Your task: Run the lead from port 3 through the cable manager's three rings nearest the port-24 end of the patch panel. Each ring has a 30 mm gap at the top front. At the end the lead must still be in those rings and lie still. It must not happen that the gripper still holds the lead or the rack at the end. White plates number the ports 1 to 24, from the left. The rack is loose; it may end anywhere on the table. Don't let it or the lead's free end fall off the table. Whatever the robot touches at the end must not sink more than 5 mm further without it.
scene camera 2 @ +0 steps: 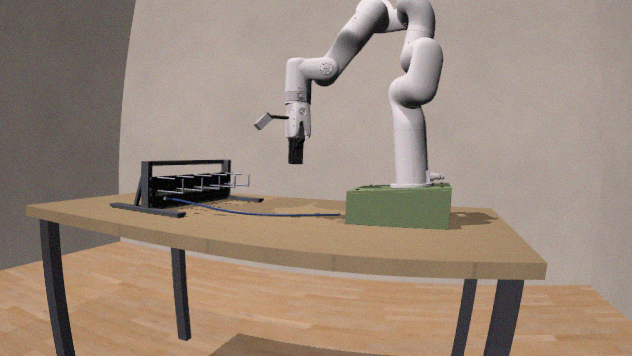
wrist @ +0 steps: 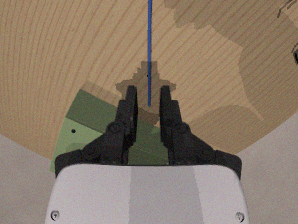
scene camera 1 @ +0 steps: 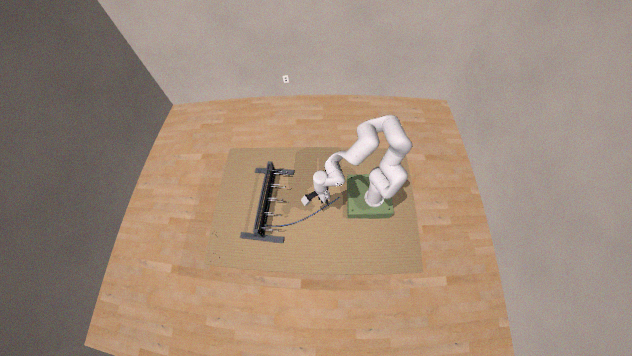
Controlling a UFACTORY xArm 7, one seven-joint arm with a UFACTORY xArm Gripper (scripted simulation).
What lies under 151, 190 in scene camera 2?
A black rack.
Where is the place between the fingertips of my gripper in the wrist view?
148, 98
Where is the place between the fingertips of my gripper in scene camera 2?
At 295, 164
